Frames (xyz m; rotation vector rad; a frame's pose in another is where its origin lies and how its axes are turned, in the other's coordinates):
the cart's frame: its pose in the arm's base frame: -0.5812 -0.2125 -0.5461 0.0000 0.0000 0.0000
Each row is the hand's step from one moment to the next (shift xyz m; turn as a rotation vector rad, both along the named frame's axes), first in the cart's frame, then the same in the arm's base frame.
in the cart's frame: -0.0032 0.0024 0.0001 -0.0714 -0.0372 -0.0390
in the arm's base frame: -0.0032 0.0024 0.0001 -0.0714 -0.0372 -0.0390
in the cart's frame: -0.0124 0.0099 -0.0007 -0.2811 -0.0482 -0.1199
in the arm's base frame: -0.0124 0.0099 -0.0007 -0.2811 -0.0482 -0.1199
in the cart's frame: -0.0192 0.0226 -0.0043 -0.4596 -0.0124 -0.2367
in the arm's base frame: -0.0192 0.0226 -0.0043 -0.4596 -0.0124 -0.2367
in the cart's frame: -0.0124 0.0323 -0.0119 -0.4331 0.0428 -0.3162
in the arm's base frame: -0.0124 0.0323 -0.0119 -0.4331 0.0428 -0.3162
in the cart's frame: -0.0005 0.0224 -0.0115 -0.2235 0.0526 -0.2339
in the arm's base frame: -0.0005 0.0224 -0.0115 -0.2235 0.0526 -0.2339
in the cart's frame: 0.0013 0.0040 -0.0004 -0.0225 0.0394 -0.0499
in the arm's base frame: 0.0013 0.0040 -0.0004 -0.0225 0.0394 -0.0499
